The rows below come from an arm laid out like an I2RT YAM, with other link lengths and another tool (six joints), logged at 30 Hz.
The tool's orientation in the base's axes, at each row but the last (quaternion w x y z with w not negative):
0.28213 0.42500 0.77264 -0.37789
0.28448 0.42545 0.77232 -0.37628
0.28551 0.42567 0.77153 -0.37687
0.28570 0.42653 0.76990 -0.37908
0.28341 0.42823 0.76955 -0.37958
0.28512 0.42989 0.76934 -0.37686
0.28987 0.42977 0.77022 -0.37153
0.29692 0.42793 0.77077 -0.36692
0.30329 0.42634 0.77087 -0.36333
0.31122 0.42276 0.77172 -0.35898
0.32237 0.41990 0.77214 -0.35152
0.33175 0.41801 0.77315 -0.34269
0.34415 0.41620 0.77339 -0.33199
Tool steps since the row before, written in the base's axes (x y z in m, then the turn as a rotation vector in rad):
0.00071 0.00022 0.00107 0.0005 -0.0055 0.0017
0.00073 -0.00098 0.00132 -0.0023 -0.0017 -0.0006
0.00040 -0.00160 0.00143 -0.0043 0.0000 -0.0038
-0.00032 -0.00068 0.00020 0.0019 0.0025 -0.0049
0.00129 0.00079 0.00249 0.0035 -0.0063 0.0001
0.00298 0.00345 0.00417 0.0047 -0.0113 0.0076
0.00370 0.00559 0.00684 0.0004 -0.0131 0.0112
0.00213 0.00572 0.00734 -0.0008 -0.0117 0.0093
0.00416 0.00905 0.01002 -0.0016 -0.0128 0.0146
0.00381 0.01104 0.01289 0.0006 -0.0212 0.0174
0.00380 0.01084 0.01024 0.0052 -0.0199 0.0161
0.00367 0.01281 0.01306 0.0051 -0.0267 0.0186
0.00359 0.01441 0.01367 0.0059 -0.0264 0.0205
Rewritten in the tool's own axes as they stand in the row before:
-0.00105 0.00033 -0.00069 -0.0040 -0.0021 0.0036
-0.00178 -0.00016 0.00016 0.0008 -0.0024 0.0015
-0.00199 -0.00070 0.00058 0.0049 -0.0025 0.0016
-0.00030 -0.00058 0.00042 0.0039 0.0042 0.0008
-0.00215 0.00055 -0.00188 -0.0045 0.0009 0.0055
-0.00303 0.00241 -0.00481 -0.0130 -0.0023 0.0057
-0.00445 0.00302 -0.00792 -0.0146 -0.0079 0.0046
-0.00411 0.00167 -0.00845 -0.0120 -0.0079 0.0043
-0.00572 0.00400 -0.01228 -0.0162 -0.0106 0.0022
-0.00708 0.00384 -0.01542 -0.0230 -0.0127 0.0079
-0.00522 0.00488 -0.01363 -0.0234 -0.0078 0.0085
-0.00665 0.00523 -0.01663 -0.0283 -0.0113 0.0126
-0.00657 0.00627 -0.01803 -0.0300 -0.0109 0.0115

